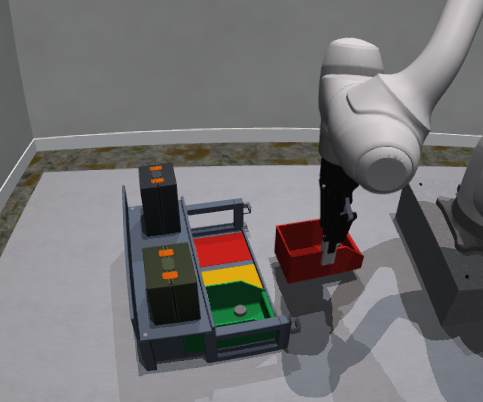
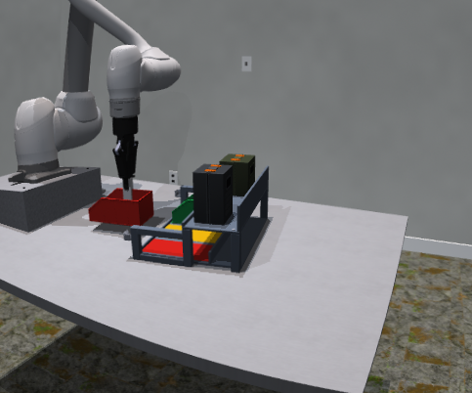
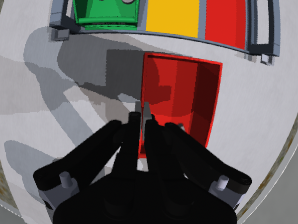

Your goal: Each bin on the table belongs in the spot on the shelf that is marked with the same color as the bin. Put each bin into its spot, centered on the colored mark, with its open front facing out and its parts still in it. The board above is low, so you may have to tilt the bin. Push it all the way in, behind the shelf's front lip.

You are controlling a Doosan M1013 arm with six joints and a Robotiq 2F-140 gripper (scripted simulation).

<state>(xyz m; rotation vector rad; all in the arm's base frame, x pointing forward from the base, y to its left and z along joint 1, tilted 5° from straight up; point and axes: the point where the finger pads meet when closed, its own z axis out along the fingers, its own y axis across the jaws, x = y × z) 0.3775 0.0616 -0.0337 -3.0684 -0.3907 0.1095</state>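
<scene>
Now: the red bin 10 mm ahead of my hand, 50 mm to the right of it and 40 mm below it. Round my hand: green bin: 200 mm ahead, 120 mm to the left, 60 mm below.
</scene>
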